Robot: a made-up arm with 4 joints.
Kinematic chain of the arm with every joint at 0, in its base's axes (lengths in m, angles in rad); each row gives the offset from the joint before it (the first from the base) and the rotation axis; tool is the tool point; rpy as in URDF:
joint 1: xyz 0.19 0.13 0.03 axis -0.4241 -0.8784 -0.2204
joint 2: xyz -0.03 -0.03 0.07 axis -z
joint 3: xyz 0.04 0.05 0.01 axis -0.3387 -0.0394 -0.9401
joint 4: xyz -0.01 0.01 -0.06 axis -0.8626 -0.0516 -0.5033
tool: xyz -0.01 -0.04 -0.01 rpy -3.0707 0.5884 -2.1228
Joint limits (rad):
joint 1: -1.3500..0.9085
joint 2: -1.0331..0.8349
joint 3: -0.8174..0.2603
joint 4: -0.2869..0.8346
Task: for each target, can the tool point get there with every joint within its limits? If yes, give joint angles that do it. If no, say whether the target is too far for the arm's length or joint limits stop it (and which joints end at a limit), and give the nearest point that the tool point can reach.
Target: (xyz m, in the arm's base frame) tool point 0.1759 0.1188 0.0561
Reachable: yes | joints 0.3164 0.3404 -0.4482 0.6367
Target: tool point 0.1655 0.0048 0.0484
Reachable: no: joint limits stop it (at a limit: joint 1, joint 2, joint 3) | nearest point 0.2006 0.0824 0.0763 | short by 0.090 m
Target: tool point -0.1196 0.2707 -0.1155
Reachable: no: too far | nearest point 0.1209 0.1367 0.0124 | short by 0.304 m
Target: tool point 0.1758 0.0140 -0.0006
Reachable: no: joint limits stop it (at a limit: joint 2) | nearest point 0.1989 0.0969 0.0208 | short by 0.089 m
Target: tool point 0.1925 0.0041 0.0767
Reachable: no: joint limits stop it (at a limit: joint 1, joint 2, joint 3, joint 4) | nearest point 0.2019 0.0805 0.0804 | short by 0.077 m
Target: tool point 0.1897 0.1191 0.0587
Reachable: yes | joints -0.4486 -0.1646 -0.6729 0.7214
